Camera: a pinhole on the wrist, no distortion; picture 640 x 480 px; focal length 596.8 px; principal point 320.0 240.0 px. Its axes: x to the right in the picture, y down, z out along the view. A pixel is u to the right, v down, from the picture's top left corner.
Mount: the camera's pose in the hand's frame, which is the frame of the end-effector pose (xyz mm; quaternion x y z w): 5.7 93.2 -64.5 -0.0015 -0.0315 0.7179 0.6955
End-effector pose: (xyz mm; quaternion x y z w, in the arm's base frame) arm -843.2 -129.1 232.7 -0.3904 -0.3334 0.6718 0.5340
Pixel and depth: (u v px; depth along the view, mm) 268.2 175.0 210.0
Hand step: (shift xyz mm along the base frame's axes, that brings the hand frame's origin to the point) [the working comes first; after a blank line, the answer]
In the camera's frame: -18.2 -22.9 210.0

-160.9 0.7 7.8
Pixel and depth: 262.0 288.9 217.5
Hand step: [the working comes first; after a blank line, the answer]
In the camera's frame: -21.1 17.8 217.5

-158.6 -38.5 21.2
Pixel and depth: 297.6 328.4 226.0
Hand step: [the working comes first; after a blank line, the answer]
In the camera's frame: -8.5 33.5 226.0

-169.2 -57.3 17.7
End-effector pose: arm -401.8 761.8 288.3 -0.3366 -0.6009 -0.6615 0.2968
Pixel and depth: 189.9 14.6 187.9
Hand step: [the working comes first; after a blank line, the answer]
In the camera's frame: -41.0 -71.0 187.9

6.6 120.1 89.5
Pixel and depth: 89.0 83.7 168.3
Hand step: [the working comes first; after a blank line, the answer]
In the camera's frame: -65.1 -44.1 168.3

0.5 100.6 53.9
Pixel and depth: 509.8 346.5 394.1
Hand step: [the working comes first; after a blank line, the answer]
In the camera's frame: 125.3 70.3 394.1

239.9 307.7 66.0
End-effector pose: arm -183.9 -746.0 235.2 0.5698 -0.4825 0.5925 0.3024
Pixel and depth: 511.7 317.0 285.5
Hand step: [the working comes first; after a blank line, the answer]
In the camera's frame: 91.7 36.8 285.5

-62.4 -255.1 -110.1
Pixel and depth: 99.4 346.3 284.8
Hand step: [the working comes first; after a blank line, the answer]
In the camera's frame: -105.3 50.7 284.8

114.2 -175.6 -71.4
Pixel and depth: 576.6 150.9 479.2
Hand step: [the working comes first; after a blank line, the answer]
In the camera's frame: 206.0 -71.5 479.2

-99.6 -498.0 -65.9
